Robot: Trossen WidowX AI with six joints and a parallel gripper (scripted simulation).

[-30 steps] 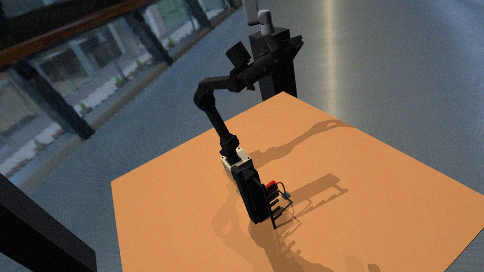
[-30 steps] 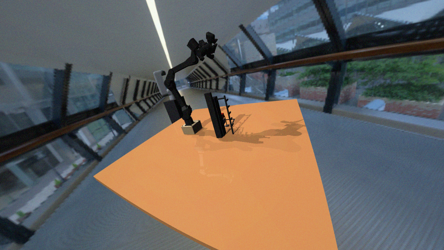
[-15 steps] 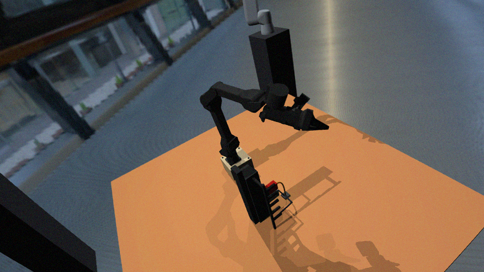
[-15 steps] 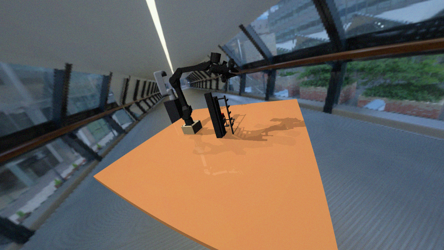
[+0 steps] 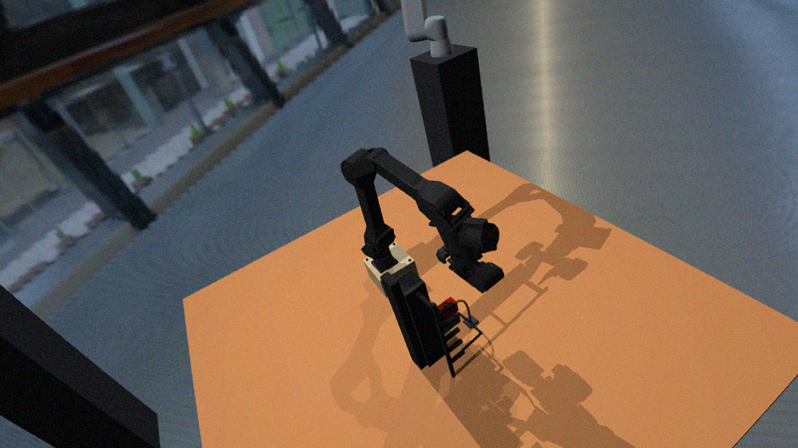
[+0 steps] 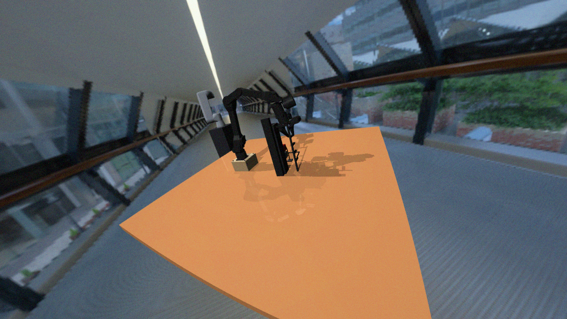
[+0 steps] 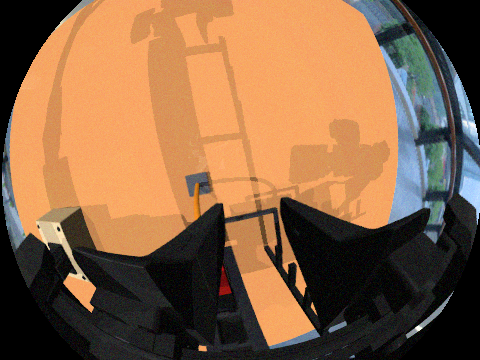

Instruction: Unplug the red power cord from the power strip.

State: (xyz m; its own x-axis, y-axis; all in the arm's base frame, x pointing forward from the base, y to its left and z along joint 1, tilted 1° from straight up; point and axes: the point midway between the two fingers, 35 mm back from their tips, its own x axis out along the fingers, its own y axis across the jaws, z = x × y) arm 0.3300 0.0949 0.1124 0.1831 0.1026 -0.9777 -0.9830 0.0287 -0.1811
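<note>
My gripper tip is now 3 cm past the red plug, 10 cm to the left of it and 3 cm above it.
</note>
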